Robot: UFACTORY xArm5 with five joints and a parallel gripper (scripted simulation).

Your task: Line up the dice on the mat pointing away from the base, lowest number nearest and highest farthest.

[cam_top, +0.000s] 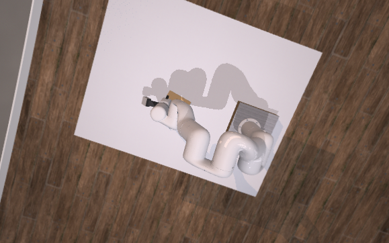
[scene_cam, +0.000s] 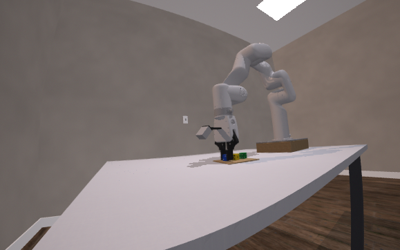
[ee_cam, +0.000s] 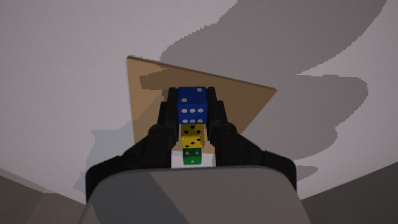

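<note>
Now: the blue die 10 mm below my hand. Also, from my hand: tan mat: 50 mm behind, 30 mm below; then yellow die: 50 mm behind, 10 mm below; then green die: 100 mm behind, 10 mm below.
</note>
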